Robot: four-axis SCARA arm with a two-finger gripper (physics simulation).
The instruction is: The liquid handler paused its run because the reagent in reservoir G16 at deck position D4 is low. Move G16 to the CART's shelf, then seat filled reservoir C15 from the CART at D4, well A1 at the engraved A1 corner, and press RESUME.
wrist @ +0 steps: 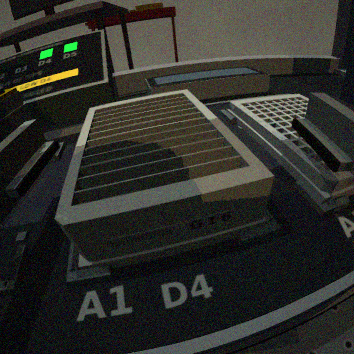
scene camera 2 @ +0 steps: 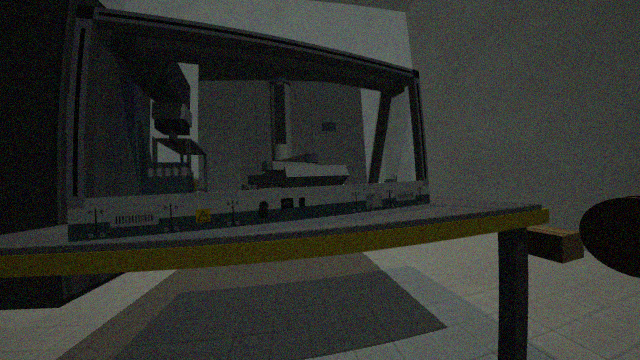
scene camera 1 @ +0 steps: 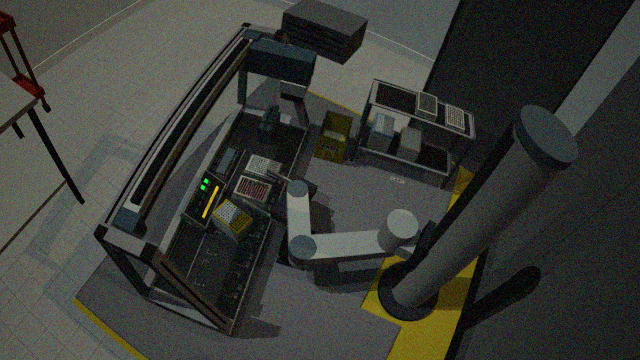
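Seen in the pictures: gripper, between the fingertips: (wrist: 169, 115) (scene camera 2: 265, 186) (scene camera 1: 255, 185); arm's base, origin of its link: (scene camera 1: 408, 291).
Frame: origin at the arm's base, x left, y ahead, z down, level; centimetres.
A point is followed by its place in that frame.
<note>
Reservoir G16 (scene camera 1: 253, 188) {x -3.6, y 69.4, z -9.2 cm} (wrist: 165, 155) {x -3.9, y 66.7, z -9.8 cm}, a pale-rimmed trough with many narrow channels, sits at D4. Its label faces the wrist camera, above the engraved A1 and D4 marks. My gripper (wrist: 169, 115) {x -4.2, y 69.0, z -10.9 cm} is open, with one finger on each side of G16 in the wrist view; the right one shows over the neighbouring plate. No contact with G16 is visible. The CART (scene camera 1: 430, 169) {x -51.2, y 12.5, z -11.2 cm} stands at upper right in scene camera 1, with a pale-rimmed plain piece (scene camera 1: 426, 104) {x -54.5, y 26.2, z -39.1 cm} and a gridded plate (scene camera 1: 455, 116) {x -58.6, y 13.3, z -37.8 cm} on its top shelf. I cannot read which piece is C15.
A white gridded plate (scene camera 1: 263, 165) {x -15.4, y 72.3, z -8.3 cm} (wrist: 280, 112) {x -13.3, y 74.2, z -8.4 cm} sits beside G16 at D5. The control panel (scene camera 1: 197, 202) {x 16.0, y 81.0, z -14.8 cm} (wrist: 55, 75) {x 7.4, y 79.4, z -12.8 cm} shows green D4 and D5 lights and a yellow bar. A yellow-sided tip box (scene camera 1: 232, 217) {x 13.4, y 67.4, z -14.0 cm}, a yellow bin (scene camera 1: 330, 145) {x -37.2, y 54.3, z -11.2 cm} and the frame's posts stand around.
</note>
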